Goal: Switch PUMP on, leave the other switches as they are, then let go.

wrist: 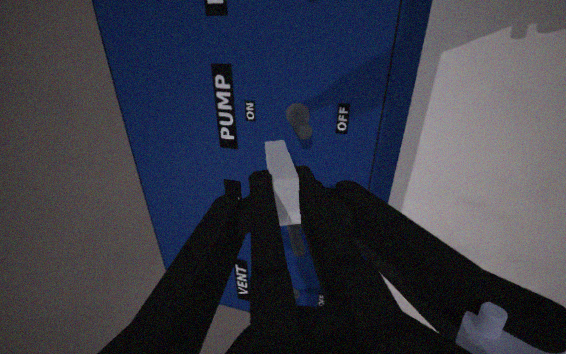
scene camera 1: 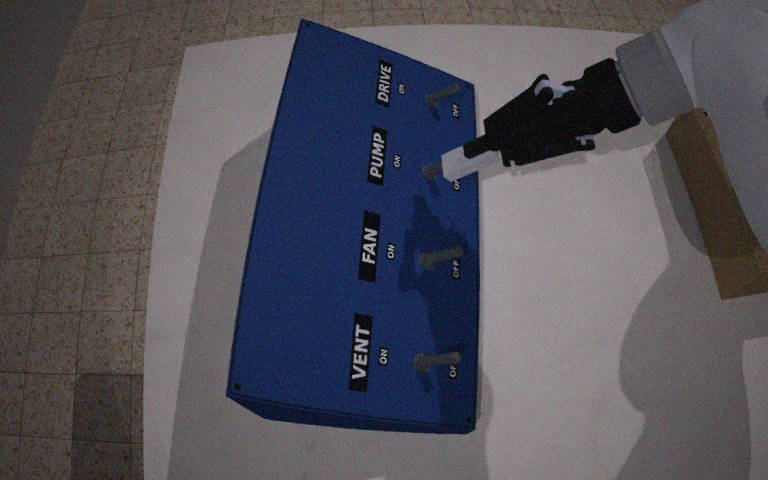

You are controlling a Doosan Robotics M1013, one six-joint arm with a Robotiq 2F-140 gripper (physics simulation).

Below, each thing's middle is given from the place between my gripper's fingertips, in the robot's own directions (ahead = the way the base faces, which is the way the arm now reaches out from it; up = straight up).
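Labels:
There is the blue switch panel (scene camera 1: 338, 305), and my gripper is 30 mm to the right of it. The gripper is also 60 mm higher than the panel, and still 90 mm short of it.

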